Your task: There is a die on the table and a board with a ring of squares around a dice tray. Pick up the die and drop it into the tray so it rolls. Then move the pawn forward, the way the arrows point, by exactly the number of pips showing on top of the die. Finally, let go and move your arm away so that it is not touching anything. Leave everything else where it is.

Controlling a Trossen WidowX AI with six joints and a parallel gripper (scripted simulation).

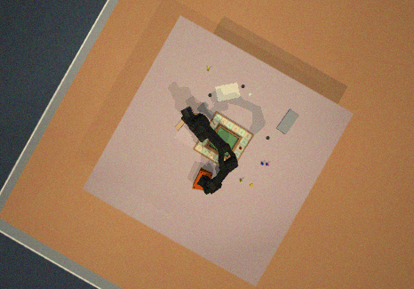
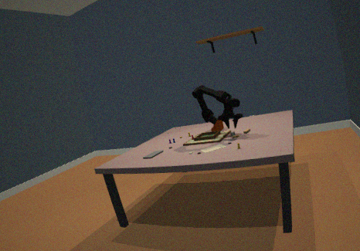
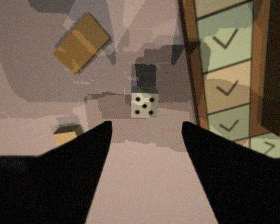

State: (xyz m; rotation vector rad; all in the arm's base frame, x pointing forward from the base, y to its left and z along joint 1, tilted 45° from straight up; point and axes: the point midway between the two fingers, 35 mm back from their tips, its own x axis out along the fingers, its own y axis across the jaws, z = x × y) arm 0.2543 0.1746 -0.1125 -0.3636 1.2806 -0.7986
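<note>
The grey die lies 1 cm ahead of my gripper tip and 4 cm below it. The rest, counted from my gripper tip: green dice tray: 1 cm ahead, 20 cm to the right, 4 cm below; then cream card: 31 cm ahead, 5 cm to the right, 5 cm below; then grey flat block: 34 cm ahead, 49 cm to the right, 5 cm below.
</note>
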